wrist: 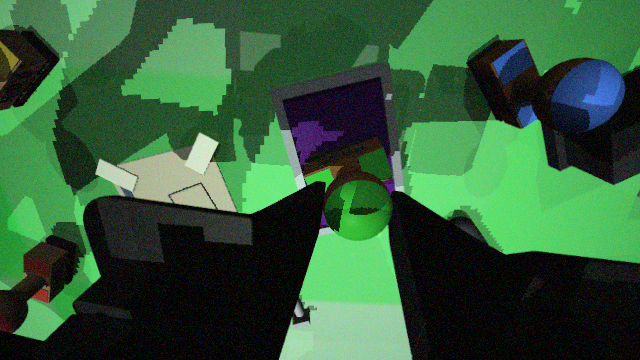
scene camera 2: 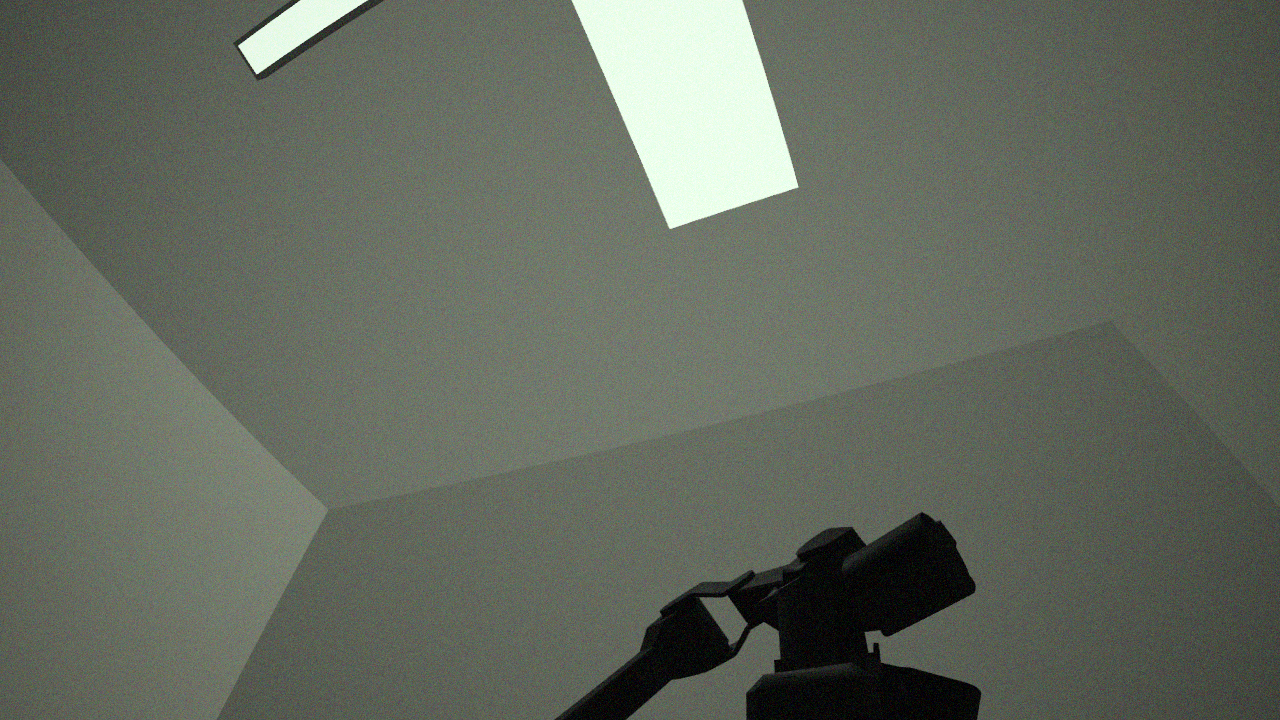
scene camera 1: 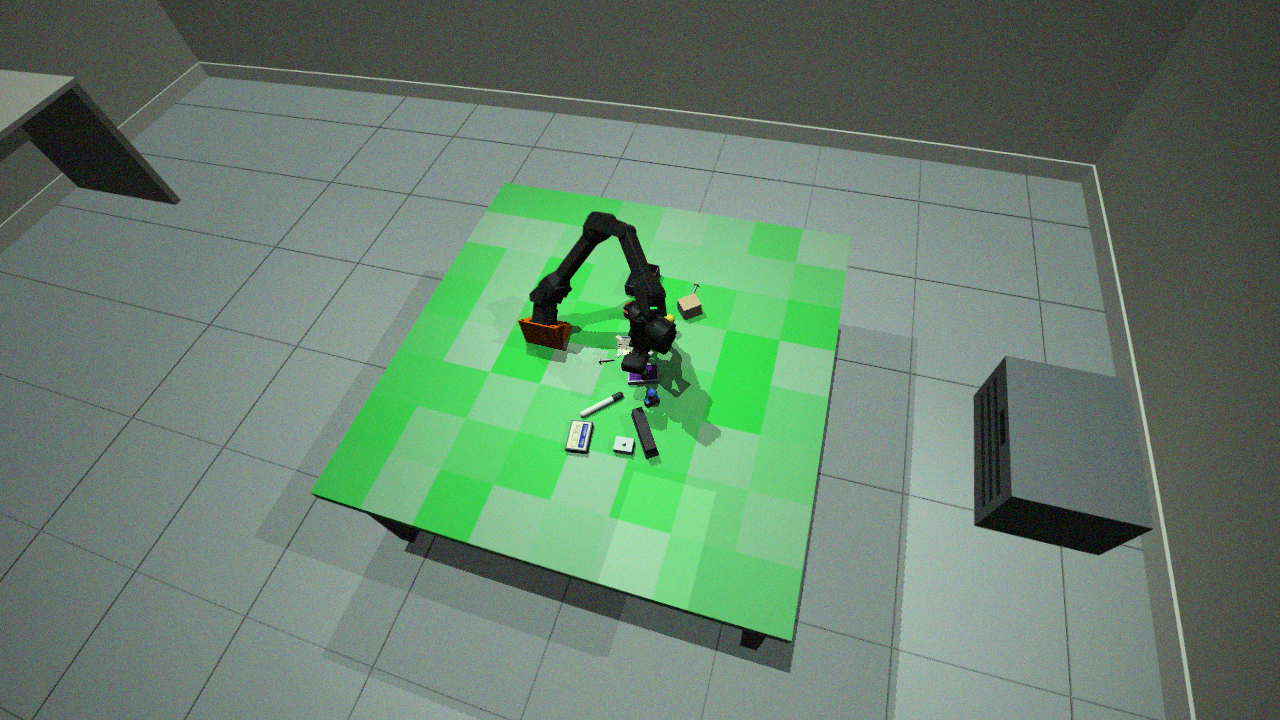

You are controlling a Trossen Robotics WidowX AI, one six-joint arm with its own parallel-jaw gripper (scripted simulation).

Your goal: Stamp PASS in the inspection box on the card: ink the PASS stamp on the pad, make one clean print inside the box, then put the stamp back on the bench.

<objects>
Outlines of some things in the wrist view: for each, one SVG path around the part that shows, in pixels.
The gripper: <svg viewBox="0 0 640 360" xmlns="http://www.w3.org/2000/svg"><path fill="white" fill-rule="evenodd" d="M392 192L393 212L388 224L390 252L401 298L412 360L640 360L640 263L613 261L595 257L588 258L569 254L562 255L536 250L504 254L468 234L447 219L445 220L440 215L409 197L406 193L401 191ZM326 183L315 181L252 214L124 196L106 195L93 199L85 207L83 223L101 277L74 300L72 305L76 314L71 314L44 341L0 330L0 360L279 360L319 235Z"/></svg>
A green-knobbed stamp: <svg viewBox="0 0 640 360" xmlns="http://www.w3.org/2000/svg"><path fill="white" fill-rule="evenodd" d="M374 133L322 152L304 161L303 176L307 185L315 181L326 183L323 212L327 224L337 235L352 241L364 241L376 237L387 227L392 217L393 202L391 194L383 182L392 179L393 174L383 144Z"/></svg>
A blue-knobbed stamp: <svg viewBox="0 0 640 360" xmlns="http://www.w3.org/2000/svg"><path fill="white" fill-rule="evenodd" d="M466 62L496 120L499 122L504 121L505 124L521 130L536 119L539 119L545 126L562 132L577 133L592 130L608 121L618 111L626 90L623 77L610 62L581 57L563 61L547 70L543 76L540 76L525 39L504 40L503 42L502 40L497 40Z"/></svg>
</objects>
